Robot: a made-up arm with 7 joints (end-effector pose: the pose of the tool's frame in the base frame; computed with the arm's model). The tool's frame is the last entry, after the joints. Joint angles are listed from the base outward.
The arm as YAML. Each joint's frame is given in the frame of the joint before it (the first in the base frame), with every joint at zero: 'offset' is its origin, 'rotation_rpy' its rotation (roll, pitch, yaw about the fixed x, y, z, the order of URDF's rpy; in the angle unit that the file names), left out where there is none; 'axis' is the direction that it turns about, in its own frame. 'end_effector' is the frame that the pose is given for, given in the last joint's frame.
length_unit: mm
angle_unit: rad
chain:
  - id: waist
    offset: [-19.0, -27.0, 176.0]
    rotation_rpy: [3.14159, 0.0, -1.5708]
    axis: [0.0, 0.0, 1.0]
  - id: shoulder
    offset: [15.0, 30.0, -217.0]
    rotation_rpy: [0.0, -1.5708, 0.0]
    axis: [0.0, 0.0, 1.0]
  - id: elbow
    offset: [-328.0, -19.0, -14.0]
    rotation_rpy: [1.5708, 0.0, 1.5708]
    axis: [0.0, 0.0, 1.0]
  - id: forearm
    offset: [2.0, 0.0, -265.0]
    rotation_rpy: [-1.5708, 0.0, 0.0]
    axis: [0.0, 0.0, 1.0]
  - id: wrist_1
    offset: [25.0, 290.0, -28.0]
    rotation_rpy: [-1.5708, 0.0, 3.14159]
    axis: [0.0, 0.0, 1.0]
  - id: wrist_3
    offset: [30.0, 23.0, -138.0]
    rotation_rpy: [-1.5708, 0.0, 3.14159]
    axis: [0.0, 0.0, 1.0]
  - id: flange
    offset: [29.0, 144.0, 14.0]
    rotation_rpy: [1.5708, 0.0, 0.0]
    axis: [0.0, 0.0, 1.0]
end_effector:
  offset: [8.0, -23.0, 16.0]
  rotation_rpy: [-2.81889, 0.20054, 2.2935]
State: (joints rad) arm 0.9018 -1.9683 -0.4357 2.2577 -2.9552 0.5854 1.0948
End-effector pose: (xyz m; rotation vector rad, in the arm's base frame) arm -0.1835 0.4557 0.7024 0.2468 0.7596 1.5478
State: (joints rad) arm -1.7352 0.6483 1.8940 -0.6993 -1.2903 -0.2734 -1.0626
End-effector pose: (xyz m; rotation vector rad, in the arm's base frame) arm -0.4466 0.5572 1.1477 1.0252 -1.1172 -2.6377
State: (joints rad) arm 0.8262 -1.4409 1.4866 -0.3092 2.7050 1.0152 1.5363
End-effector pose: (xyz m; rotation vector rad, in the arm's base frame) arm -0.5801 0.9517 0.4539 -1.7149 0.0124 -0.2741
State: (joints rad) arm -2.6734 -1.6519 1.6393 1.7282 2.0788 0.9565 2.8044
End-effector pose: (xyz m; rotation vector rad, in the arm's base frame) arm 0.7577 0.1922 0.1914 -2.4053 -0.3956 -0.4138
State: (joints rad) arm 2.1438 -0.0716 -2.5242 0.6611 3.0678 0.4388 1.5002
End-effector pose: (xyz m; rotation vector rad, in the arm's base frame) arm 0.2901 0.1464 1.4534 0.7049 0.6399 2.8351
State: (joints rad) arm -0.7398 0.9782 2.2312 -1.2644 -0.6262 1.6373 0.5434
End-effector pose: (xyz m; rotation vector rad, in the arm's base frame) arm 0.4252 0.7404 0.6112 -0.9333 0.6470 -1.1905
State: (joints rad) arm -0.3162 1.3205 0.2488 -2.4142 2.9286 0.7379 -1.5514
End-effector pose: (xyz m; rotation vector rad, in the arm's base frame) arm -0.0023 -0.0226 0.6438 0.9120 -1.8605 0.3509
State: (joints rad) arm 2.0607 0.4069 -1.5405 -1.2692 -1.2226 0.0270 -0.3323
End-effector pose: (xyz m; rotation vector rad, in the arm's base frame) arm -0.6591 -0.0349 1.0813 -0.9119 -0.3843 1.5128
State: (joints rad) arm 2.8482 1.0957 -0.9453 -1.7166 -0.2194 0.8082 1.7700
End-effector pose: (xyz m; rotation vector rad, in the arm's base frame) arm -0.4848 0.3380 0.9241 -0.3491 1.2247 2.8352
